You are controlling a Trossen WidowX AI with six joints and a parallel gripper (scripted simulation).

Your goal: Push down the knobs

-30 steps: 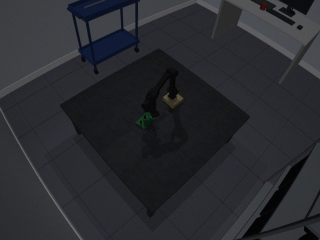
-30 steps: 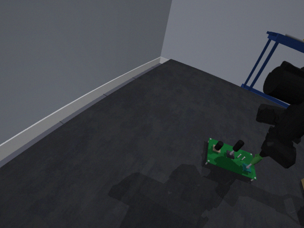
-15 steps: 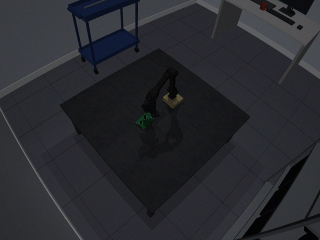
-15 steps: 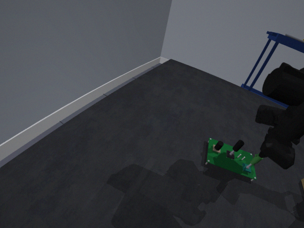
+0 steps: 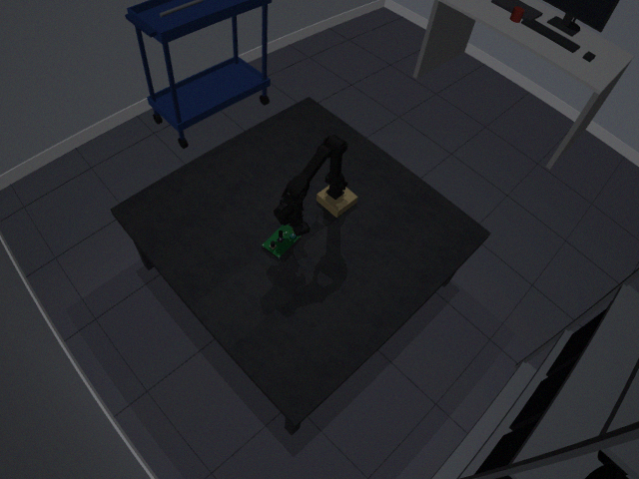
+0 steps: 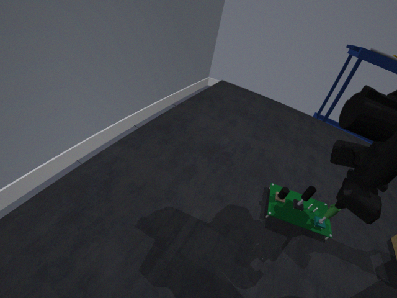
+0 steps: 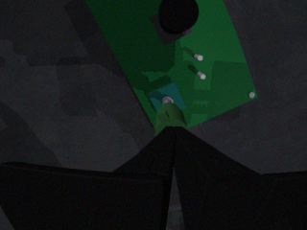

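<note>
My gripper tip is now 6 cm short of the black knob, 2 cm to the left of it and 2 cm above it. Also, from my gripper tip: green knob: 2 cm below.
</note>
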